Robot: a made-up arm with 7 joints.
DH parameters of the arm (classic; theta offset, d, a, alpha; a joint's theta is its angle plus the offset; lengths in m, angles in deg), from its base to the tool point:
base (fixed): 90 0.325 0.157 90
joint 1: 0 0.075 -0.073 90
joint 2: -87.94 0 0.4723 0
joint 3: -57 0.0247 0.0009 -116.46
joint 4: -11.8 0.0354 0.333 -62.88
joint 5: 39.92 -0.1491 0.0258 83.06
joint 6: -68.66 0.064 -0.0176 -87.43
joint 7: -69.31 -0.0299 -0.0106 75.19
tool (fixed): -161.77 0.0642 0 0
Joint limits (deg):
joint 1: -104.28..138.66
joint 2: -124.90..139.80
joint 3: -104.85..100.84
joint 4: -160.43..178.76
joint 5: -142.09..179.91
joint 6: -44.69..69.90
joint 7: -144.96..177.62
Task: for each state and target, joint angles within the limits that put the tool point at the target. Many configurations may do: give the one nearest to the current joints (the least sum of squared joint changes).
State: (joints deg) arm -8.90 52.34 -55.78 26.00 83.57 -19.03 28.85
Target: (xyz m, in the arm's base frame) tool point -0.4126 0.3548 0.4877
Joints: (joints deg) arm 7.49 71.74 -24.19 45.82 73.36 -14.05 27.34
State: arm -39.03 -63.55 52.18 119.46 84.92 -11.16 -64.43
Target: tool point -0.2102 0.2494 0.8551
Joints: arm -68.54 -35.45 52.72 117.15 84.60 -8.80 -63.47
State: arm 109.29 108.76 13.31 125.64 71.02 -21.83 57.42
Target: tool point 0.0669 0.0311 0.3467
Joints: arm 93.00 106.72 36.28 165.13 95.20 -32.47 52.25
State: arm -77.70 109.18 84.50 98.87 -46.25 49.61 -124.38
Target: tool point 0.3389 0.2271 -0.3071
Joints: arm -104.28 118.70 68.46 88.35 -46.52 46.51 -96.84
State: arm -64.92 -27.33 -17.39 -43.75 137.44 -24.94 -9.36
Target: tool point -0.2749 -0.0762 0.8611
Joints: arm -90.43 -32.65 -31.25 -27.63 140.40 -31.00 -6.15
